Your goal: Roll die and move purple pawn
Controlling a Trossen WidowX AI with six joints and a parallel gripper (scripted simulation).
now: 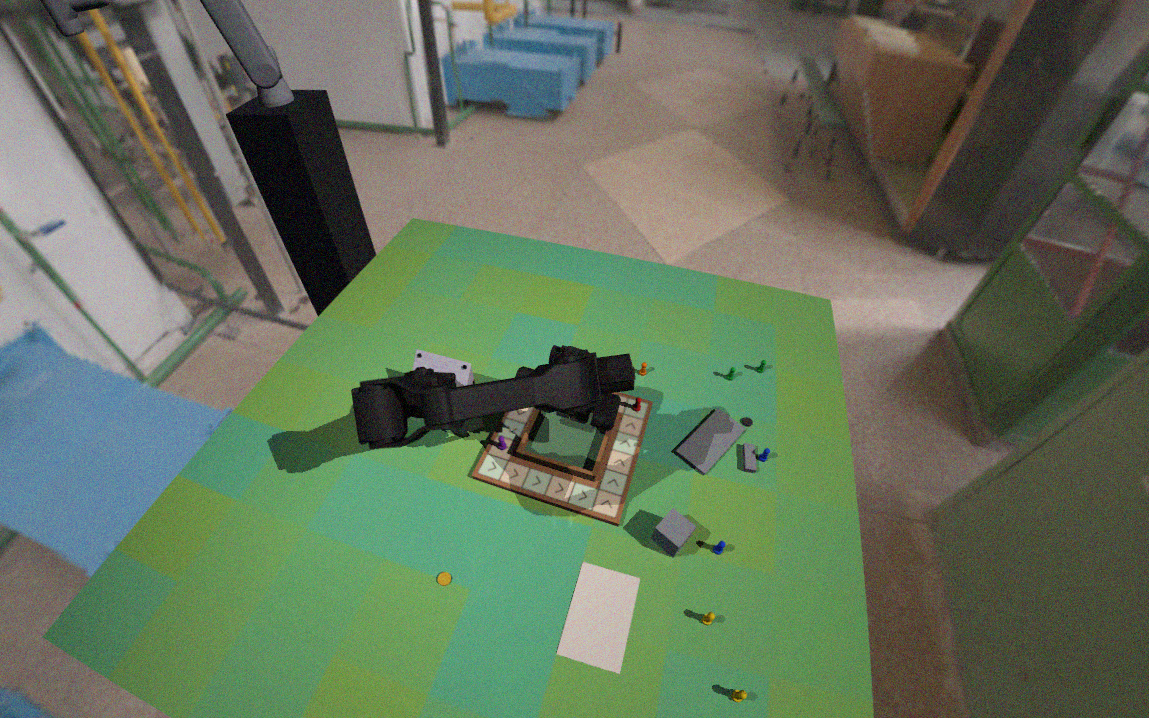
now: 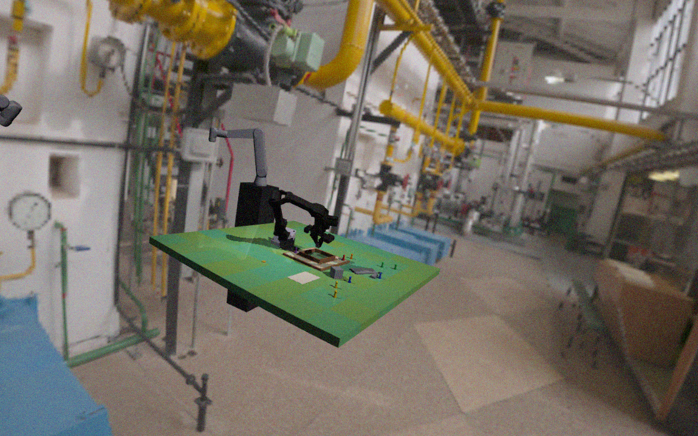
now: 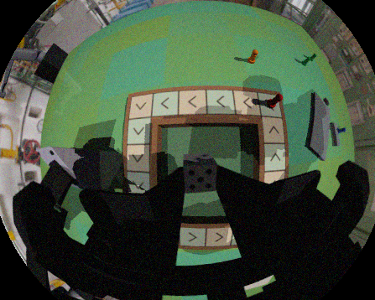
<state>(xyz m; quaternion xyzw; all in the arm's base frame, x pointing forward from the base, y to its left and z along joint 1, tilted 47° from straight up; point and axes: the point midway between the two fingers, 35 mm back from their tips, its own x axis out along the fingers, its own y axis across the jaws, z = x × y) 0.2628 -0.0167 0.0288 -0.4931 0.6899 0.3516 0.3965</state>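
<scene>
The purple pawn lies 110 mm behind my gripper tip, 60 mm to the right of it and 50 mm below it. Round my gripper tip: tray 10 mm ahead, 20 mm to the right, 70 mm below; white die right at my gripper tip; red pawn 140 mm ahead, 80 mm to the left, 50 mm below.
</scene>
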